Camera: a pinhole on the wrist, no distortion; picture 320 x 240 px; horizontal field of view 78.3 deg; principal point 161.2 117.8 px. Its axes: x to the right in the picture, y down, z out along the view. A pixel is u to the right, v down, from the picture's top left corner.
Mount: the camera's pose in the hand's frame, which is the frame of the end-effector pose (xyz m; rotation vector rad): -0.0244 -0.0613 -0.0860 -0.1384 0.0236 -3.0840
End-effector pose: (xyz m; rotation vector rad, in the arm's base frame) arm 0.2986 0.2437 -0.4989 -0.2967 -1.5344 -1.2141
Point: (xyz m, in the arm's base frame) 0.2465 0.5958 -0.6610
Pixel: 306 55
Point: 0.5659 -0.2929 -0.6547
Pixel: behind the camera
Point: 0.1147 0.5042 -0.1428
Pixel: 53 24
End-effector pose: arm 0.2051 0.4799 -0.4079 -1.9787 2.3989 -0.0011
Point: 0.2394 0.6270 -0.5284
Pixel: 299 50
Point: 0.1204 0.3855 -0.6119
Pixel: 82 33
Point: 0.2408 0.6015 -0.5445
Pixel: 266 62
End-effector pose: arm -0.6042 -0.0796 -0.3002 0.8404 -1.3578 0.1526
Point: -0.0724 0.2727 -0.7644
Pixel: behind the camera
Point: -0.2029 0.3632 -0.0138
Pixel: behind the camera
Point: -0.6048 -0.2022 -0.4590
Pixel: 277 227
